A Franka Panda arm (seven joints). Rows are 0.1 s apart.
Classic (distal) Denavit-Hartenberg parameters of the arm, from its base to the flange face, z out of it. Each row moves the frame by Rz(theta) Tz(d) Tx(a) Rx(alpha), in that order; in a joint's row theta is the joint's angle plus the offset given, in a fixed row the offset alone. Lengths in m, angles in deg.
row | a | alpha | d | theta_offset
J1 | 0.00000 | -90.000 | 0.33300 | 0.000
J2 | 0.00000 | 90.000 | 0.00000 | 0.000
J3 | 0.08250 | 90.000 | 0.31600 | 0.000
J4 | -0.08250 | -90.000 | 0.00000 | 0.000
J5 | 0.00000 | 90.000 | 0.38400 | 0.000
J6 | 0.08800 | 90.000 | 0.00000 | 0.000
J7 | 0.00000 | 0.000 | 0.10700 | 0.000
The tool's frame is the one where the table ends.
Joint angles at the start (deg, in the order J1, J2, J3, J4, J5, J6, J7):
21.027, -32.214, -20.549, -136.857, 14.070, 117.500, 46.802
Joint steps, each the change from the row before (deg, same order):
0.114, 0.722, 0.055, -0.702, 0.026, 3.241, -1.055
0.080, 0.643, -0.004, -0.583, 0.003, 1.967, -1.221
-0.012, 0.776, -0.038, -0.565, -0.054, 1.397, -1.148
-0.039, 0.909, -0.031, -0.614, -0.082, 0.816, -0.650
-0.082, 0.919, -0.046, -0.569, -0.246, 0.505, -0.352
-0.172, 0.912, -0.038, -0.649, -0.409, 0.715, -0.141
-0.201, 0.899, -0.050, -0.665, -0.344, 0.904, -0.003
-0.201, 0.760, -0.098, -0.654, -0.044, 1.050, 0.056
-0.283, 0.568, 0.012, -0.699, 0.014, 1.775, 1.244
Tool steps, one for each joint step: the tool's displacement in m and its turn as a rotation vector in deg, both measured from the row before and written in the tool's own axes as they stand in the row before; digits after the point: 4 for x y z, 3 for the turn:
0.0043, -0.0024, 0.0060, 1.108, 1.581, -0.829
0.0029, -0.0004, 0.0064, 0.341, 0.829, -0.983
0.0030, 0.0011, 0.0077, -0.196, 0.473, -0.803
0.0024, 0.0024, 0.0099, -0.778, 0.006, -0.266
0.0023, 0.0031, 0.0099, -1.054, -0.099, -0.021
0.0028, 0.0036, 0.0099, -1.055, 0.123, 0.173
0.0031, 0.0037, 0.0095, -0.881, 0.223, 0.373
0.0031, 0.0035, 0.0081, -0.459, 0.215, 0.612
0.0034, 0.0026, 0.0059, 0.188, 0.791, 1.761

